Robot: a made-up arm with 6 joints. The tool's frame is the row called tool. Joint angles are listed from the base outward. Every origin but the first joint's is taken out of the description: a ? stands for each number. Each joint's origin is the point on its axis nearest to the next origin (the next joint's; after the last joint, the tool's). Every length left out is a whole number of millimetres.
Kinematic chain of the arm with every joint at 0, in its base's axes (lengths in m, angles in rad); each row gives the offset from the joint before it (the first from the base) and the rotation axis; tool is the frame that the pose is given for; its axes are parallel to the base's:
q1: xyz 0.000 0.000 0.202 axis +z
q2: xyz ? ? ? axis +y
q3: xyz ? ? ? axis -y
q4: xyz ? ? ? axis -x
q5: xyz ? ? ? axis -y
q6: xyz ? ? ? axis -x
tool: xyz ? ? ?
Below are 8 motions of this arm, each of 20 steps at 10 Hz.
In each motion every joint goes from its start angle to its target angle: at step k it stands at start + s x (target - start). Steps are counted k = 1, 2, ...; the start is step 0. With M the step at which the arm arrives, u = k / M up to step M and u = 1 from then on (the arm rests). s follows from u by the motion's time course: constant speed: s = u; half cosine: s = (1 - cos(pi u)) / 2; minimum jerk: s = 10 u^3 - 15 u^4 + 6 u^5.
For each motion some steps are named. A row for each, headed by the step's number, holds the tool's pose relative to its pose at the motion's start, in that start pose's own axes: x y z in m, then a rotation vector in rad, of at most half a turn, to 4 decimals.
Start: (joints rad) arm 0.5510 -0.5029 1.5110 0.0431 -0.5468 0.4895
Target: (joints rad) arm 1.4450 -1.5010 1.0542 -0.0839 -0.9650 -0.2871
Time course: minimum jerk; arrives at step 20
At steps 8, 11, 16, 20:
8: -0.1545 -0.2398 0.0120 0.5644 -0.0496 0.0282
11: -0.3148 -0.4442 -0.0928 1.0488 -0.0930 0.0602
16: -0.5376 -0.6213 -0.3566 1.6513 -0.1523 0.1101
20: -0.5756 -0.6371 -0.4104 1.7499 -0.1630 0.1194

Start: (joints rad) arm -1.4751 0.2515 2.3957 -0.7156 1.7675 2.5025
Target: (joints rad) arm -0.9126 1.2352 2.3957 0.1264 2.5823 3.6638
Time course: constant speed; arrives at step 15
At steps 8, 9, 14, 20:
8: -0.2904 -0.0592 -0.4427 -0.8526 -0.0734 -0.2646
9: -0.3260 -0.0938 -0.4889 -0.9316 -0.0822 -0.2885
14: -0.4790 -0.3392 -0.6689 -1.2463 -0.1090 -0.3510
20: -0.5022 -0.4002 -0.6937 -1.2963 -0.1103 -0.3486

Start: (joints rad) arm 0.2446 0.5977 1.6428 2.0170 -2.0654 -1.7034
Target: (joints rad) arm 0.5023 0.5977 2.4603 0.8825 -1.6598 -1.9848
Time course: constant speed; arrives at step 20
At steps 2, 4, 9, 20:
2: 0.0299 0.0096 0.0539 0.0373 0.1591 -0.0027
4: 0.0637 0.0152 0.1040 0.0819 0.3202 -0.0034
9: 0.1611 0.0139 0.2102 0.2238 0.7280 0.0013
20: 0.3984 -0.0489 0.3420 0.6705 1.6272 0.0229

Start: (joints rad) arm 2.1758 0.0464 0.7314 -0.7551 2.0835 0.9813
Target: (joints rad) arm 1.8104 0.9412 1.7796 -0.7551 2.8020 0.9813
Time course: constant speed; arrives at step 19
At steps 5, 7, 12, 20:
5: -0.0211 0.0076 -0.1000 0.0145 -0.2042 -0.1865
7: -0.0252 0.0027 -0.1408 0.0248 -0.2853 -0.2608
12: -0.0225 -0.0287 -0.2404 0.0617 -0.4860 -0.4456
20: 0.0146 -0.1138 -0.3613 0.1416 -0.7584 -0.7029

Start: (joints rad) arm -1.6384 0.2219 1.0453 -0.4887 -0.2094 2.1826
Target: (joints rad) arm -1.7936 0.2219 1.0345 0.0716 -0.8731 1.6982
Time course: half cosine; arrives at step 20
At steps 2, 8, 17, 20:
2: -0.0009 -0.0011 -0.0031 -0.0037 -0.0038 0.0159
8: -0.0131 -0.0174 -0.0418 -0.0434 -0.0166 0.2419
17: -0.0381 -0.0548 -0.0997 -0.0700 0.1593 0.6962
20: -0.0403 -0.0585 -0.1040 -0.0696 0.1884 0.7359

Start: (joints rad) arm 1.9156 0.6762 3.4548 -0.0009 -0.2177 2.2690
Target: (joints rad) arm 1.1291 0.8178 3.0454 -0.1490 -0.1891 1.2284
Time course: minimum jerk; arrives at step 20
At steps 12, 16, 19, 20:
12: -0.0075 0.1144 0.2359 0.4218 -0.4958 0.2178
16: -0.0318 0.1879 0.2782 0.5260 -0.5924 0.3969
19: -0.0370 0.2053 0.2828 0.5445 -0.6042 0.4395
20: -0.0371 0.2057 0.2829 0.5449 -0.6044 0.4404

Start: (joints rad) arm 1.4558 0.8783 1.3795 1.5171 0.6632 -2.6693
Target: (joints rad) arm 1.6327 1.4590 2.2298 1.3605 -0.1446 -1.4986
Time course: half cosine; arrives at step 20
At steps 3, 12, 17, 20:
3: 0.0051 -0.0017 -0.0069 -0.0617 -0.0398 0.0001
12: 0.0266 -0.0113 -0.1067 -0.6622 -0.4432 -0.1707
17: 0.0128 -0.0082 -0.1668 -0.8926 -0.5798 -0.3609
20: 0.0083 -0.0071 -0.1785 -0.9308 -0.5982 -0.4032

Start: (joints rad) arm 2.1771 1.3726 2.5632 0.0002 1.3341 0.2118
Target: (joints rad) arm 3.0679 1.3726 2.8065 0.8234 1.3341 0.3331
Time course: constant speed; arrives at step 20
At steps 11, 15, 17, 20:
11: 0.1478 0.2701 0.1142 0.0504 -0.1585 -0.0266
15: 0.2205 0.3309 0.1698 0.0383 -0.2148 -0.0534
17: 0.2587 0.3531 0.1989 0.0264 -0.2404 -0.0694
20: 0.3169 0.3762 0.2429 0.0020 -0.2742 -0.0960

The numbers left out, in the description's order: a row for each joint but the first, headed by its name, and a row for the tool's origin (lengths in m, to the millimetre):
q2: 0.000 0.000 0.000
q3: 0.000 0.000 0.454
q4: 0.678 0.000 0.000
q5: 0.000 -0.120 0.000
q6: 0.000 0.000 0.000
tool: 0.000 0.000 0.000

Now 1 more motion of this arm.
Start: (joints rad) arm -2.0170 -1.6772 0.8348 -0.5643 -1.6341 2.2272
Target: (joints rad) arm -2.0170 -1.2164 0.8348 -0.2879 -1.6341 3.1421
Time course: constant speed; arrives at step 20
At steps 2, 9, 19, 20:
2: 0.0357 0.0055 -0.0275 -0.0657 -0.0055 0.0468
9: 0.1639 0.0369 -0.1150 -0.3026 -0.0619 0.2082
19: 0.3518 0.1138 -0.2146 -0.6529 -0.2438 0.4090
20: 0.3706 0.1235 -0.2227 -0.6882 -0.2684 0.4258

